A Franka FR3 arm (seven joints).
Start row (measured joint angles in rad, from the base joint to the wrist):
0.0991 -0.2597 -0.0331 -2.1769 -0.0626 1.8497 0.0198
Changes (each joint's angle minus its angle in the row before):
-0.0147 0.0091 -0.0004 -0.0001 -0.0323 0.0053 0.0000
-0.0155 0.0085 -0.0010 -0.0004 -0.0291 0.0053 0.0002
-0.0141 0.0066 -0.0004 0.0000 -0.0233 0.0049 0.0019
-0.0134 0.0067 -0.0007 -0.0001 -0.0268 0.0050 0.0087
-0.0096 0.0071 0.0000 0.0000 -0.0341 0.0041 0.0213
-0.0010 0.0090 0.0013 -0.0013 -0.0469 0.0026 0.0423
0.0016 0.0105 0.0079 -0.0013 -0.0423 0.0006 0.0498
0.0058 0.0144 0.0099 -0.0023 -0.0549 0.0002 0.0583
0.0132 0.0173 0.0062 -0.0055 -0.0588 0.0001 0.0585
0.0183 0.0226 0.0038 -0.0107 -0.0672 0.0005 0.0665
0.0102 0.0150 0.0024 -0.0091 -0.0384 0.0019 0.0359
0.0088 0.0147 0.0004 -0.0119 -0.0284 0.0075 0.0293
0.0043 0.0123 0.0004 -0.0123 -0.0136 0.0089 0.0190
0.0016 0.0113 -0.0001 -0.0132 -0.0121 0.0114 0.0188
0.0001 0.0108 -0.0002 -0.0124 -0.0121 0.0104 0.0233
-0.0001 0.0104 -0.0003 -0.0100 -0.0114 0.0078 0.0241
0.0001 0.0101 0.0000 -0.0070 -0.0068 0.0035 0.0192
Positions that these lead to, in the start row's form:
0.0844 -0.2506 -0.0335 -2.1770 -0.0949 1.8550 0.0198
0.0689 -0.2421 -0.0345 -2.1774 -0.1240 1.8603 0.0200
0.0548 -0.2355 -0.0349 -2.1774 -0.1473 1.8652 0.0219
0.0414 -0.2288 -0.0356 -2.1775 -0.1741 1.8702 0.0306
0.0318 -0.2217 -0.0356 -2.1775 -0.2082 1.8743 0.0519
0.0308 -0.2127 -0.0343 -2.1788 -0.2551 1.8769 0.0942
0.0324 -0.2022 -0.0264 -2.1801 -0.2974 1.8775 0.1440
0.0382 -0.1878 -0.0165 -2.1824 -0.3523 1.8777 0.2023
0.0514 -0.1705 -0.0103 -2.1879 -0.4111 1.8778 0.2608
0.0697 -0.1479 -0.0065 -2.1986 -0.4783 1.8783 0.3273
0.0799 -0.1329 -0.0041 -2.2077 -0.5167 1.8802 0.3632
0.0887 -0.1182 -0.0037 -2.2196 -0.5451 1.8877 0.3925
0.0930 -0.1059 -0.0033 -2.2319 -0.5587 1.8966 0.4115
0.0946 -0.0946 -0.0034 -2.2451 -0.5708 1.9080 0.4303
0.0947 -0.0838 -0.0036 -2.2575 -0.5829 1.9184 0.4536
0.0946 -0.0734 -0.0039 -2.2675 -0.5943 1.9262 0.4777
0.0947 -0.0633 -0.0039 -2.2745 -0.6011 1.9297 0.4969

